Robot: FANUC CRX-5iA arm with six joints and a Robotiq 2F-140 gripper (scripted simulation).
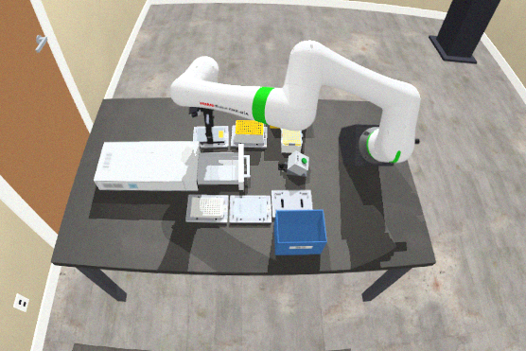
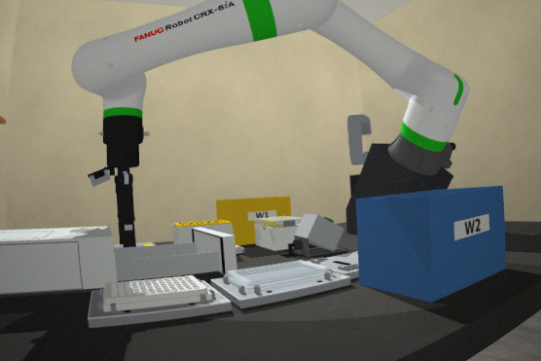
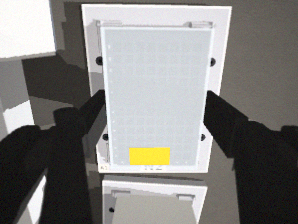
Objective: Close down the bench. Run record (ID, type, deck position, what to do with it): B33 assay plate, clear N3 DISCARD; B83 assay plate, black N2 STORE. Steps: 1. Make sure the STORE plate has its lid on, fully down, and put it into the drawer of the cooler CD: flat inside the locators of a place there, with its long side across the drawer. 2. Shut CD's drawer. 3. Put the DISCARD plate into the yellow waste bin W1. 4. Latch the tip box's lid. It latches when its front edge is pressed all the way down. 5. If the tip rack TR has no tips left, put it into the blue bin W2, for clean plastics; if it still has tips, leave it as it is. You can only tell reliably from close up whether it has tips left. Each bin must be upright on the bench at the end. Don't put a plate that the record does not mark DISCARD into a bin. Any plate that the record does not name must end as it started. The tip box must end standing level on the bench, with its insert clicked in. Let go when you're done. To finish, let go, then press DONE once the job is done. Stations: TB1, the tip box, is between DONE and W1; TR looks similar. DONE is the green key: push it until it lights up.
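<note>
Now: the white deck nest 40 mm below my hand. Round my hand: tip rack TR 190 mm behind, 10 mm above; then translucent plate lid 20 mm below; then black assay plate 20 mm below.
</note>
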